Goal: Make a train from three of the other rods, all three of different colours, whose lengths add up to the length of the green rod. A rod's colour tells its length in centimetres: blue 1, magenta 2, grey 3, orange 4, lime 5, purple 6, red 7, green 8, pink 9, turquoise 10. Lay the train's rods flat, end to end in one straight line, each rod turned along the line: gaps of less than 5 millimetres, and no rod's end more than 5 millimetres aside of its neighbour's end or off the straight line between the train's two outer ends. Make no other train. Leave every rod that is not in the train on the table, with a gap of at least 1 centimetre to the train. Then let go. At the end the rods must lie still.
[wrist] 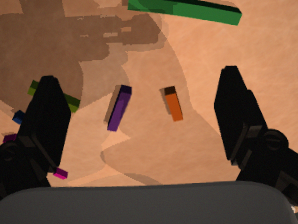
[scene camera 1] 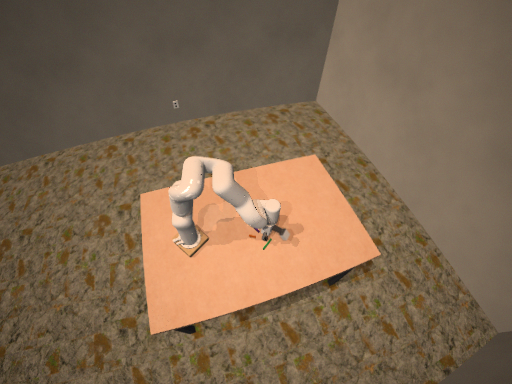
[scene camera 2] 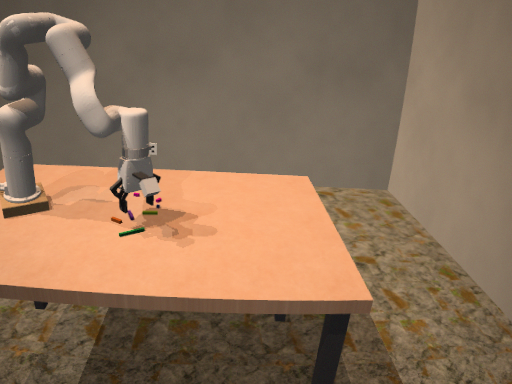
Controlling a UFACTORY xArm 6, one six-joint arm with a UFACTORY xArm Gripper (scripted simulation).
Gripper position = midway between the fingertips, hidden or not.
In view: my gripper [scene camera 2: 137, 207].
My gripper is seen too in the wrist view [wrist: 139, 89].
